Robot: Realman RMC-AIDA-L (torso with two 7-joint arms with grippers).
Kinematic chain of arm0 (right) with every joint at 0, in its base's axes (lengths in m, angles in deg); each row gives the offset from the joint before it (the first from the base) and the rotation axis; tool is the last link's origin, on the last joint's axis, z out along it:
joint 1: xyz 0 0 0.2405 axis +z
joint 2: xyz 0 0 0 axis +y
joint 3: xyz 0 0 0.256 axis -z
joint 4: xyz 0 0 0 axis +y
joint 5: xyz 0 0 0.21 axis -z
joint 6: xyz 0 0 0 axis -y
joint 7: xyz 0 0 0.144 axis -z
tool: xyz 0 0 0
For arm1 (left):
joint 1: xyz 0 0 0.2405 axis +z
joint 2: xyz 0 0 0 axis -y
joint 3: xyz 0 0 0.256 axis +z
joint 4: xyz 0 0 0 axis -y
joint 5: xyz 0 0 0.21 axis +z
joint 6: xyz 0 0 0 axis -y
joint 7: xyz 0 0 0.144 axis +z
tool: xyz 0 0 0
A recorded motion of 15 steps. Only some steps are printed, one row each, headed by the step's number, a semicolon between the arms.
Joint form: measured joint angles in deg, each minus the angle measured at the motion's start. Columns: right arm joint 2, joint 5, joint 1, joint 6, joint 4, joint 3, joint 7; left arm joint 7, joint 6, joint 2, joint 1, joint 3, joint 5, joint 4.
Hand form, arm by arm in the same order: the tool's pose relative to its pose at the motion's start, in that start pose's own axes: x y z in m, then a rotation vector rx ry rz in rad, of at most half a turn. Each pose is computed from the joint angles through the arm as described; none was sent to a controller.
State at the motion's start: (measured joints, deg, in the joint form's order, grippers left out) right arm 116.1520 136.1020 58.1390 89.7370 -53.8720 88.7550 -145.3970; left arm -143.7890 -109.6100 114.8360 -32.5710 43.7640 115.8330 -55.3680
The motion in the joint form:
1: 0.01 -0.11 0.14 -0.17 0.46 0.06 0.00; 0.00 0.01 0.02 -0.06 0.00 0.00 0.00
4: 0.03 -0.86 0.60 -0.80 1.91 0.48 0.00; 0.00 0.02 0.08 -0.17 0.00 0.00 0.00
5: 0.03 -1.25 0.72 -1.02 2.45 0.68 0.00; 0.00 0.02 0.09 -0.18 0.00 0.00 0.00
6: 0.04 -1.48 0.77 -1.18 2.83 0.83 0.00; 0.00 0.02 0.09 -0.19 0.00 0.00 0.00
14: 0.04 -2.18 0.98 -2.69 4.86 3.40 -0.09; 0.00 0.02 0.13 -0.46 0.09 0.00 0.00
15: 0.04 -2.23 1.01 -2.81 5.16 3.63 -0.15; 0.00 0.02 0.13 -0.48 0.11 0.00 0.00
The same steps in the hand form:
1: 0.0000 -0.0002 0.0010 -0.0021 0.0016 0.0027; 0.0003 0.0002 0.0003 -0.0005 -0.0002 0.0009
4: -0.0005 0.0001 0.0043 -0.0123 0.0045 0.0091; 0.0008 0.0006 0.0009 -0.0018 -0.0008 0.0024
5: -0.0004 0.0004 0.0057 -0.0179 0.0054 0.0121; 0.0008 0.0007 0.0010 -0.0020 -0.0009 0.0025
6: -0.0001 0.0006 0.0069 -0.0215 0.0067 0.0145; 0.0009 0.0007 0.0010 -0.0020 -0.0009 0.0027
14: 0.0035 0.0010 0.0165 -0.0194 0.0345 0.0133; 0.0022 0.0017 0.0022 -0.0035 -0.0040 0.0071
15: 0.0042 0.0009 0.0176 -0.0197 0.0385 0.0154; 0.0023 0.0018 0.0023 -0.0035 -0.0045 0.0075

